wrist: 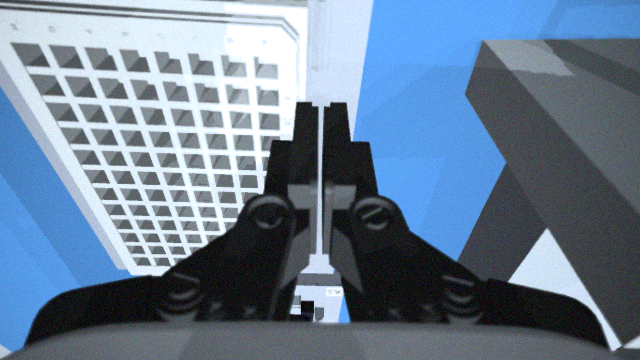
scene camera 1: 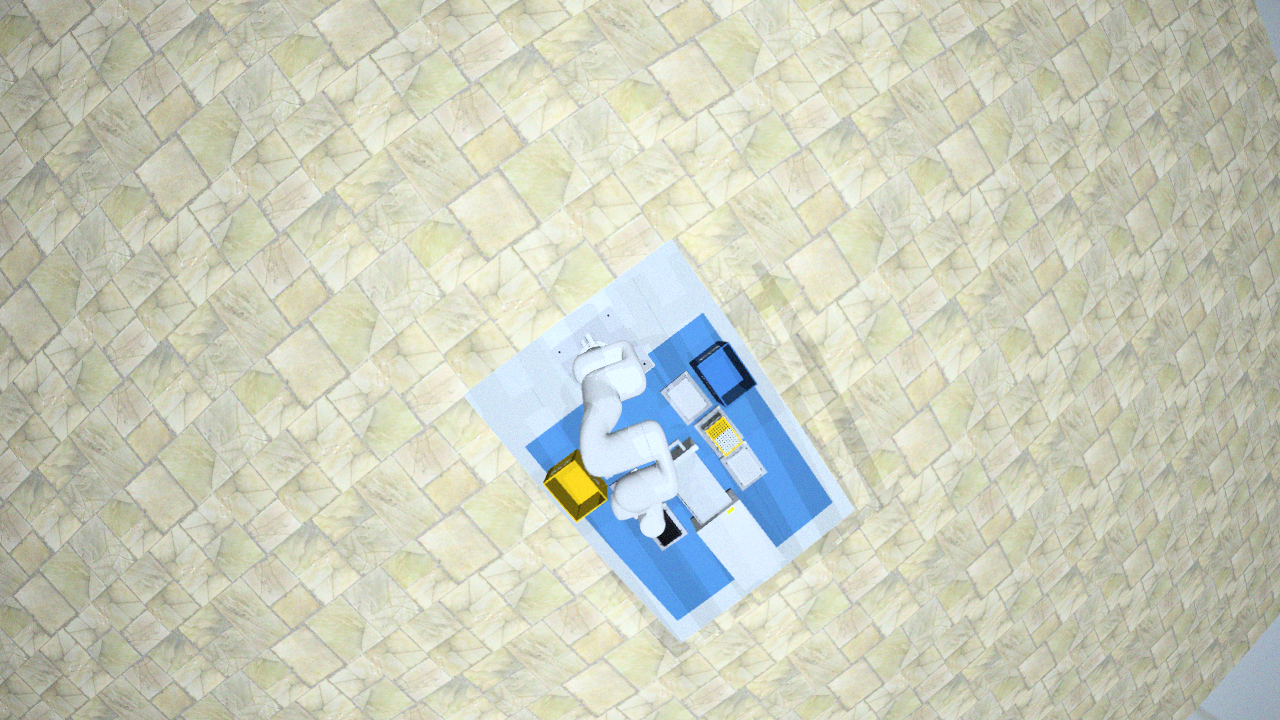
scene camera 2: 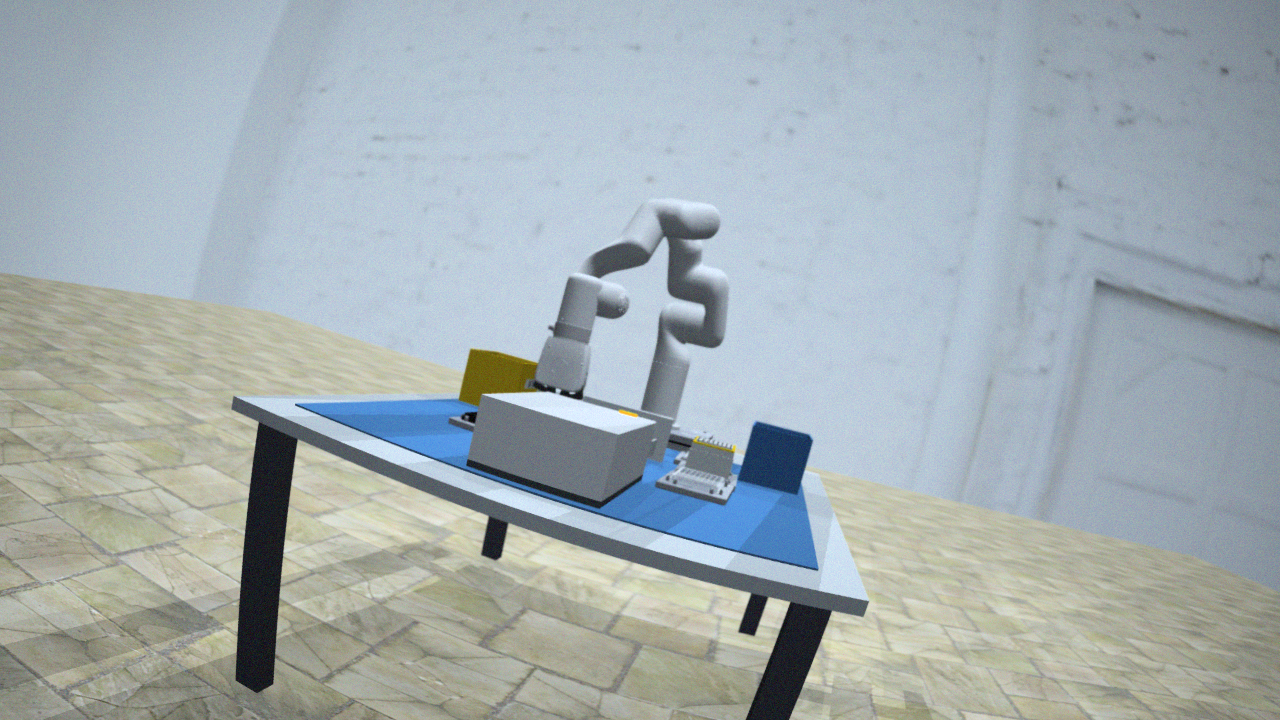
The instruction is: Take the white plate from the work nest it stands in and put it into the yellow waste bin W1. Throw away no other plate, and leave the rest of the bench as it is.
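Frame: origin at the arm's base, x back, y up, z left, level; metres.
Seen in the pictures: gripper, fingertip midpoint: (wrist: 320, 138).
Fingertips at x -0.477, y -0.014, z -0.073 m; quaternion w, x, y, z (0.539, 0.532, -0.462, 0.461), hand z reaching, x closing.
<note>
Offsets run from my fingertips to a thing's top centre. "spot": to the spot under its first point.
The white plate {dx -0.029, dy +0.003, dz -0.045 m} (wrist: 165, 115) with square wells sits in a pale nest {spot: dx +0.028, dy -0.011, dz -0.001 m} (wrist: 332, 45) at the left of the wrist view. In scene camera 1 the arm covers that spot. My gripper (wrist: 320, 138) (scene camera 2: 559, 392) is shut and empty, pointing down. In the wrist view its fingertips overlap the nest's border strip, just right of the plate; the height between them is hard to judge. The yellow bin {dx +0.128, dy +0.097, dz -0.199 m} (scene camera 1: 559, 494) (scene camera 2: 494, 376) stands at the bench edge beside the arm; its W1 label is not readable.
A grey-white box device (scene camera 1: 741, 534) (scene camera 2: 559, 438) stands by the arm. A black plate {dx -0.202, dy +0.003, dz -0.016 m} (scene camera 1: 669, 528) in a nest is partly under the wrist. Across the mat are a yellow-topped rack {dx +0.027, dy +0.054, dz +0.336 m} (scene camera 1: 723, 433) (scene camera 2: 713, 458), pale nests {dx +0.198, dy -0.003, dz +0.287 m} (scene camera 1: 687, 396) {dx -0.143, dy +0.004, dz +0.361 m} (scene camera 1: 743, 466) and a blue bin {dx +0.231, dy +0.097, dz +0.432 m} (scene camera 1: 741, 387) (scene camera 2: 776, 458).
</note>
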